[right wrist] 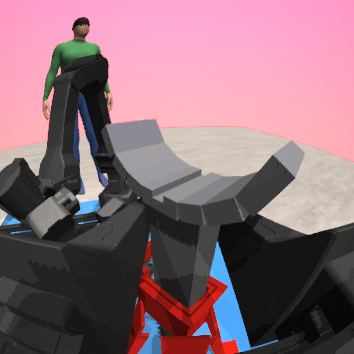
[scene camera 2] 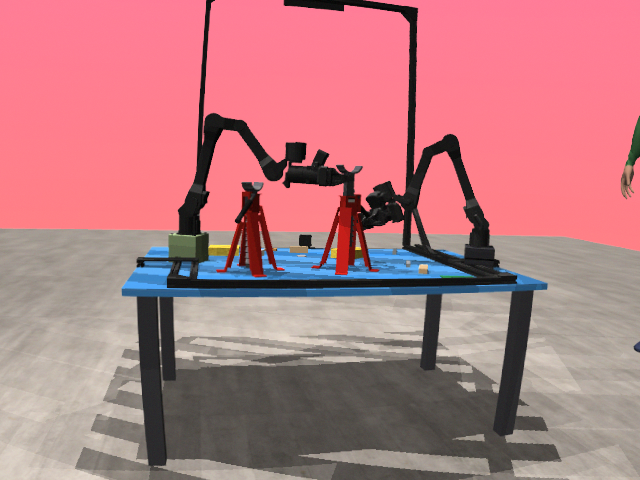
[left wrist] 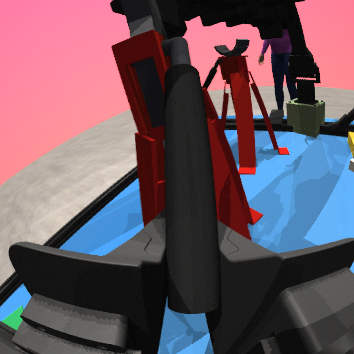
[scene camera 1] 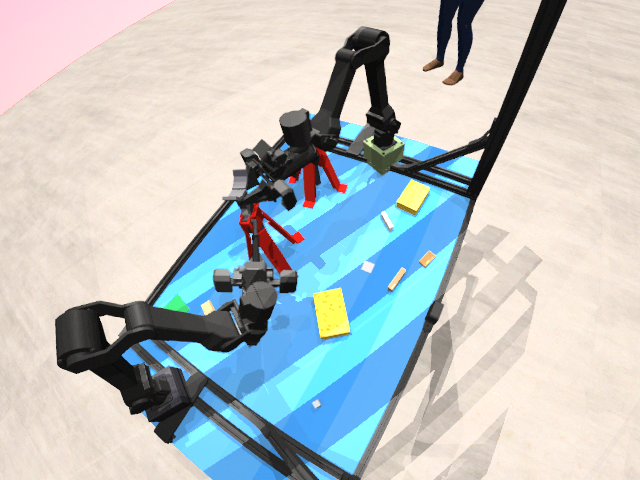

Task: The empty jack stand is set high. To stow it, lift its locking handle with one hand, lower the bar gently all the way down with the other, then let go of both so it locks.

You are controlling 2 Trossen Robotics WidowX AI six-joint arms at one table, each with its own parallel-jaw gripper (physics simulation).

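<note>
The empty red jack stand stands upright near the table edge. Its grey bar sticks up out of the top, with a curved saddle on it. My right gripper is shut on the bar, just under the saddle. The black locking handle hangs down along the stand's side. My left gripper is shut on the handle's lower part, one finger on each side. The toothed part of the bar is mostly hidden by the handle in the left wrist view.
A second red jack stand stands close by, under my right arm. Two yellow sponges, small wooden blocks and white pieces lie on the table. A black frame runs along the edge.
</note>
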